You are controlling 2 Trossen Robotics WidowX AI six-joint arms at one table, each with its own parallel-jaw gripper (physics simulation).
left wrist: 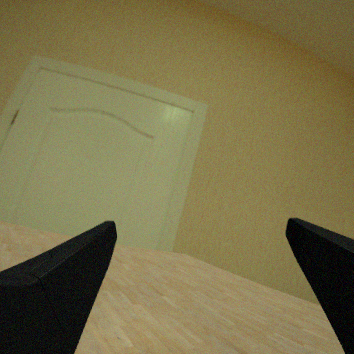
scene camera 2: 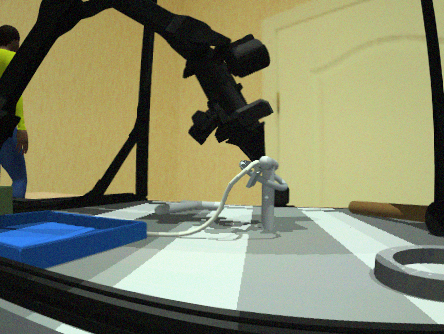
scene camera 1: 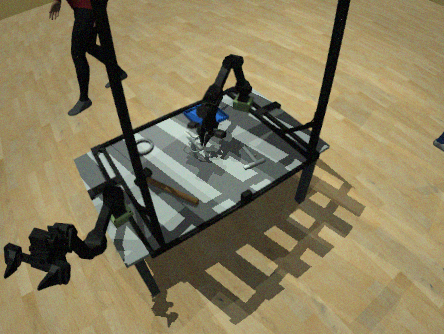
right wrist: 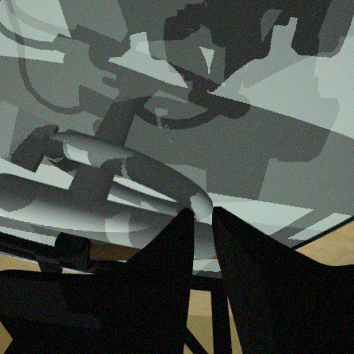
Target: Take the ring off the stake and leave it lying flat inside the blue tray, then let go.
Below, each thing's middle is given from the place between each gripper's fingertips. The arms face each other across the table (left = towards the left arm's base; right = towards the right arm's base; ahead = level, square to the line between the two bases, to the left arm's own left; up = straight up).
Labels:
The wooden-handled hammer (right wrist: pixel 79 251) is 680 mm to the right of my left hand, 500 mm below it and 250 mm ahead of it. From my left hand the other things lie so: pale ring (right wrist: pixel 35 137) 960 mm to the right, 440 mm below, 280 mm ahead; then blue tray (scene camera 2: pixel 43 239) 1230 mm to the right, 510 mm below, 440 mm ahead.
I see my right gripper 50 mm short of the pale ring, 10 mm to the left of it and 10 mm above it. The rest, counted from my right hand: wooden-handled hammer 30 mm ahead, 270 mm to the left, 70 mm below; then blue tray 220 mm ahead, 290 mm to the right, 90 mm below.

